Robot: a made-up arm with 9 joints. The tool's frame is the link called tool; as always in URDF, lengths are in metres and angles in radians. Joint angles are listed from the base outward.
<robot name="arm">
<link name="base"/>
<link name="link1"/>
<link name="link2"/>
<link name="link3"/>
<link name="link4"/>
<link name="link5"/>
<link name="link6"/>
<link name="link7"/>
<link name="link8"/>
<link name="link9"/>
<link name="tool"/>
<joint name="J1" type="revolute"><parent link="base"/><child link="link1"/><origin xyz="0 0 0.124" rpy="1.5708 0 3.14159"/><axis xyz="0 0 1"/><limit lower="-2.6" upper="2.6"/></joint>
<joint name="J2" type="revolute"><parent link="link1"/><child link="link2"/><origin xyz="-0.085 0.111 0.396" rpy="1.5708 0 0"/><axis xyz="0 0 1"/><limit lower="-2.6" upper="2.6"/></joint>
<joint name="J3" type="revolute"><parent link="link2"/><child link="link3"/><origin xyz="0.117 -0.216 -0.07" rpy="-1.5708 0 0"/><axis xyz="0 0 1"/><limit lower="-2.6" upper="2.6"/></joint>
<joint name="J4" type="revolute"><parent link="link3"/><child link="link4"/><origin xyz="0.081 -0.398 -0.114" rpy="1.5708 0 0"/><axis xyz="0 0 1"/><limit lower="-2.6" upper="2.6"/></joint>
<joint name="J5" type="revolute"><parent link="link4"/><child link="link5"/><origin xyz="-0.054 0.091 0.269" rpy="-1.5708 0 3.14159"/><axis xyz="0 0 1"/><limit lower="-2.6" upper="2.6"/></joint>
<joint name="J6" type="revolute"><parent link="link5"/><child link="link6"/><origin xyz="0.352 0.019 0.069" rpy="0 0 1.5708"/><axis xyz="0 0 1"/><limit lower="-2.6" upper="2.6"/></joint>
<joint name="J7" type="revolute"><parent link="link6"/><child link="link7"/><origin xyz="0.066 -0.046 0.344" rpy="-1.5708 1.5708 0"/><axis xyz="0 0 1"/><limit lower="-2.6" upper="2.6"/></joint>
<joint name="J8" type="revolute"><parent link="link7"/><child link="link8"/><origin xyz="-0.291 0.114 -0.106" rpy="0 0 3.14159"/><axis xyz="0 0 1"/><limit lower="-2.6" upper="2.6"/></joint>
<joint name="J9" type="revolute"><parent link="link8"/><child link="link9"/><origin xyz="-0.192 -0.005 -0.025" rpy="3.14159 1.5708 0"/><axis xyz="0 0 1"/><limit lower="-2.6" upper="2.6"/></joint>
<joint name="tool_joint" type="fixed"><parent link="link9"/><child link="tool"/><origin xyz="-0.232 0.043 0.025" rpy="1.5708 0 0"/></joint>
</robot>
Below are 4 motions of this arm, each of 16 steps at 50 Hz.
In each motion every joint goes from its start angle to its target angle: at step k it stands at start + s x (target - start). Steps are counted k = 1, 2, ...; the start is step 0. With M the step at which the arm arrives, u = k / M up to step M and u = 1 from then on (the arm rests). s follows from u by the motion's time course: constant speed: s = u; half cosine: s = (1 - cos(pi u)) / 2; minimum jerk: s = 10 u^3 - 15 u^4 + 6 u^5.
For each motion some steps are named. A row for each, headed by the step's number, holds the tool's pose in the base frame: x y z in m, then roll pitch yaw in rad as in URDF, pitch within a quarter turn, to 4 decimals.
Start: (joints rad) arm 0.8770 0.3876 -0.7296 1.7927 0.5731 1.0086 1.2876 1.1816 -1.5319
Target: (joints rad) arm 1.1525 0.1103 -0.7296 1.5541 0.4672 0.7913 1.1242 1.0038 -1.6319
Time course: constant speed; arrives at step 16
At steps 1, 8, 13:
1: -0.8088 0.4847 0.1742 2.8971 -0.2171 -1.3108
8: -0.8569 0.2366 0.3606 2.9108 0.1291 -1.0273
13: -0.8396 0.0330 0.4513 2.9928 0.3800 -0.8273

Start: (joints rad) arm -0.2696 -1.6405 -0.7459 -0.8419 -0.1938 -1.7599 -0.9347 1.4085 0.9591
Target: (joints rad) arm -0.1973 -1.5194 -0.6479 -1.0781 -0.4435 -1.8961 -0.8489 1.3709 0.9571
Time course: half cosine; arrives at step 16
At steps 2, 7, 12, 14, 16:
2: 0.3475 0.8603 0.0262 -2.5558 0.1340 0.0010
7: 0.3521 0.8409 -0.0051 -2.6616 0.0057 -0.0733
12: 0.3521 0.8164 -0.0465 -2.7820 -0.1599 -0.1423
14: 0.3511 0.8105 -0.0570 -2.8098 -0.2005 -0.1553
16: 0.3507 0.8084 -0.0607 -2.8195 -0.2147 -0.1596

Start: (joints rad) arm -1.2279 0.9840 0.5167 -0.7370 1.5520 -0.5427 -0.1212 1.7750 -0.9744
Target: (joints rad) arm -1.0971 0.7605 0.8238 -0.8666 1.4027 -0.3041 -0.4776 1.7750 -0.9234
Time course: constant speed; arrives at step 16
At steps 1, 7, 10, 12, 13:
1: 0.3875 -0.2563 -0.3685 2.5956 -0.9578 2.0849
7: 0.4830 -0.1475 -0.3176 2.6851 -0.9053 2.2720
10: 0.5187 -0.0799 -0.3040 2.7299 -0.8946 2.3686
12: 0.5370 -0.0312 -0.2990 2.7586 -0.8933 2.4346
13: 0.5444 -0.0059 -0.2977 2.7723 -0.8944 2.4682

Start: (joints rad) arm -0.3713 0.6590 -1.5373 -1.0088 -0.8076 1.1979 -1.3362 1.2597 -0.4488
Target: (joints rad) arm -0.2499 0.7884 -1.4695 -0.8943 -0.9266 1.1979 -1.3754 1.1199 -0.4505
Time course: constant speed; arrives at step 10
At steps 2, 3, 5, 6, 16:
2: 0.8089 -0.3318 0.7474 -2.2582 -0.3659 1.9471
3: 0.8071 -0.3502 0.7212 -2.2378 -0.3997 1.9338
5: 0.8009 -0.3855 0.6686 -2.1960 -0.4667 1.9050
6: 0.7963 -0.4023 0.6423 -2.1745 -0.5000 1.8895
16: 0.7694 -0.4642 0.5377 -2.0833 -0.6312 1.8183

